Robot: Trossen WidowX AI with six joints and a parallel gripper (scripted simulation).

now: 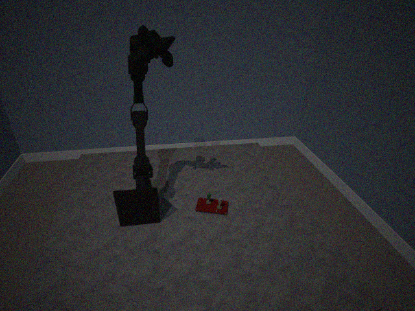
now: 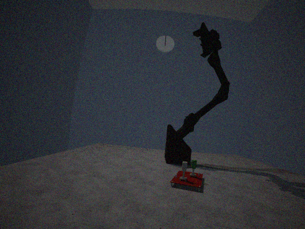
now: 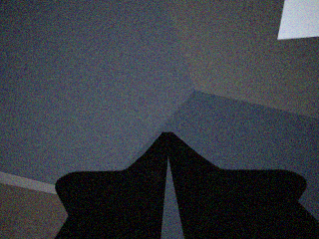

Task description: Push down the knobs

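Right now the green knob is 740 mm below my gripper tip, 150 mm ahead of it and 70 mm to the right of it. The rest, counted from my gripper tip: grey knob (740 mm below, 190 mm ahead, 120 mm to the right).
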